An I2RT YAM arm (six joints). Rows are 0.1 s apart.
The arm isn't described. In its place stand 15 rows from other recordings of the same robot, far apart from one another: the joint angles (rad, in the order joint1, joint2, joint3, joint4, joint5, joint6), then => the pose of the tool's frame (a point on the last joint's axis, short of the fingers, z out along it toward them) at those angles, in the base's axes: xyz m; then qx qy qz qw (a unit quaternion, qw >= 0).
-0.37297 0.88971 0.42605 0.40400 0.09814 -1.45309 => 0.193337 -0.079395 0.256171 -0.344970 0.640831 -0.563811 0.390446
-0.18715 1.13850 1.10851 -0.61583 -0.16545 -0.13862 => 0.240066 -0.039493 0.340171 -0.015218 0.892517 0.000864 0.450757
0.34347 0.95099 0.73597 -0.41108 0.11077 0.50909 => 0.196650 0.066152 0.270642 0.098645 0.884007 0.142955 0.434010
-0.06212 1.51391 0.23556 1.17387 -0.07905 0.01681 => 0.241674 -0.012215 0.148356 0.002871 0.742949 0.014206 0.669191
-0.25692 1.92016 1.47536 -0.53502 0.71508 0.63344 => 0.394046 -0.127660 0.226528 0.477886 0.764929 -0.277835 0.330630
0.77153 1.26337 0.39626 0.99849 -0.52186 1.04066 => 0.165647 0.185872 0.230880 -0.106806 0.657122 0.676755 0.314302
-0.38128 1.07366 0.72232 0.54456 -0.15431 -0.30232 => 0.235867 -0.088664 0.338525 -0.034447 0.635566 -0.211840 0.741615
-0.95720 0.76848 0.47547 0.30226 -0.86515 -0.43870 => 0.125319 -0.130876 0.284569 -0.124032 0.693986 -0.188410 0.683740
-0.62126 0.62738 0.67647 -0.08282 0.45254 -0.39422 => 0.116155 -0.102288 0.336851 0.234296 0.678432 -0.470277 0.513493
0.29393 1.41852 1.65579 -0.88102 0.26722 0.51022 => 0.280897 0.075206 0.425329 0.154897 0.874903 0.063751 0.454409
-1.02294 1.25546 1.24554 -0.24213 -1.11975 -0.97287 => 0.168188 -0.214133 0.399726 -0.308485 0.677637 -0.208675 0.634113
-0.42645 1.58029 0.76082 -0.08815 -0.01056 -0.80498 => 0.274255 -0.124190 0.153037 -0.179574 0.928306 -0.183938 0.268642
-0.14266 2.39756 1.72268 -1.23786 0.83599 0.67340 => 0.402277 -0.084466 0.093867 -0.293957 -0.854051 0.426789 0.045140
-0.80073 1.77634 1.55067 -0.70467 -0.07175 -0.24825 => 0.274411 -0.279291 0.287796 0.247846 0.915670 -0.128065 0.289343
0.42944 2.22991 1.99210 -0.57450 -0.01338 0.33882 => 0.462856 0.212486 0.243245 -0.044549 0.927859 0.144499 0.340901
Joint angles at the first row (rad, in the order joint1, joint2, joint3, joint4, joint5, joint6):
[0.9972, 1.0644, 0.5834, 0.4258, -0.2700, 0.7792]
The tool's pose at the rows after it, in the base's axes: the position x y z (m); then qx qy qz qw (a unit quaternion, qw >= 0):
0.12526 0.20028 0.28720 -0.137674 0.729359 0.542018 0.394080
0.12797 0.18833 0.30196 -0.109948 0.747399 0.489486 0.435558
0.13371 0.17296 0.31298 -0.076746 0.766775 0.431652 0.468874
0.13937 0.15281 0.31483 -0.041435 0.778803 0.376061 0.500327
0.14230 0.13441 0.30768 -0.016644 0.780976 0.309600 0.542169
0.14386 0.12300 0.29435 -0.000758 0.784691 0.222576 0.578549
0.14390 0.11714 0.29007 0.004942 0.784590 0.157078 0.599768
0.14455 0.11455 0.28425 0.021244 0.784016 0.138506 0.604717
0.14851 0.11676 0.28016 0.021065 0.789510 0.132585 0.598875
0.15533 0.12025 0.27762 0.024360 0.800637 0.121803 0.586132
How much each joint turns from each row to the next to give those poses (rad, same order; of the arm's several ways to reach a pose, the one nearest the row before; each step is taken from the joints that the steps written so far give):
[-0.0058, -0.0612, 0.0297, -0.1387, 0.1334, -0.0377]
[-0.0203, -0.0496, 0.0554, -0.1438, 0.1182, -0.0466]
[-0.0453, -0.0384, 0.0495, -0.1354, 0.0989, -0.0352]
[-0.0676, -0.0483, 0.0040, -0.0840, 0.0762, -0.0333]
[-0.0552, -0.0509, -0.0406, -0.0192, 0.0995, -0.0696]
[-0.0222, -0.0270, -0.0518, 0.0006, 0.1445, -0.0895]
[-0.0035, -0.0110, -0.0159, -0.0095, 0.1111, -0.0710]
[-0.0050, -0.0033, -0.0223, 0.0127, 0.0452, 0.0038]
[-0.0067, 0.0255, -0.0012, 0.0061, -0.0026, 0.0033]
[-0.0115, 0.0458, 0.0203, -0.0185, -0.0013, 0.0152]

